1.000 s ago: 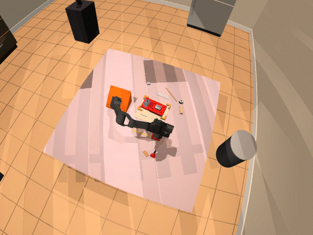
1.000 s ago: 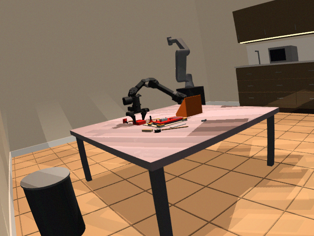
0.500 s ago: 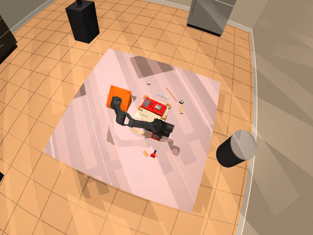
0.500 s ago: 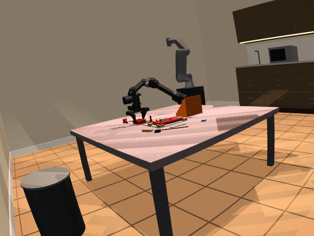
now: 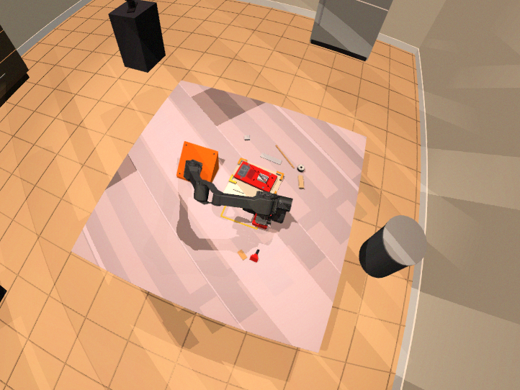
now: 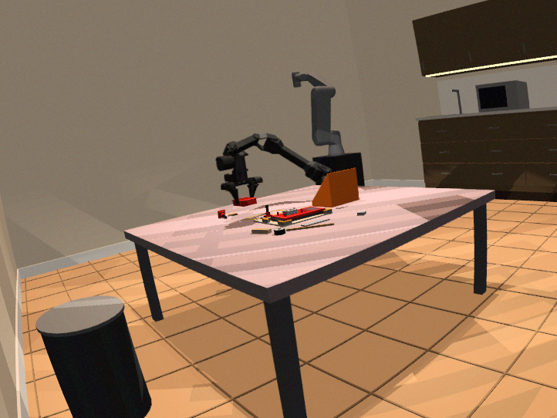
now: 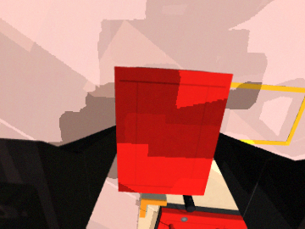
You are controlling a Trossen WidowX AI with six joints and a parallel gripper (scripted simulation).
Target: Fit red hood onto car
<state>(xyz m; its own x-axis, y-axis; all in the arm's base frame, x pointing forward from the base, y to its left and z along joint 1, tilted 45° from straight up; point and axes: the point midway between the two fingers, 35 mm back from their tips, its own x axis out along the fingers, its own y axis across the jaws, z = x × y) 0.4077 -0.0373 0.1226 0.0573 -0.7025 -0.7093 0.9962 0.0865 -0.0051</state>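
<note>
Now: gripper tip 220 mm to the right of the grey engine block, 80 mm past it and 50 mm above it. Also, from my gripper tip: black ring 380 mm to the left, 80 mm ahead, 70 mm below; wooden block 180 mm to the right, 70 mm below, 20 mm behind; red hood 10 mm above.
</note>
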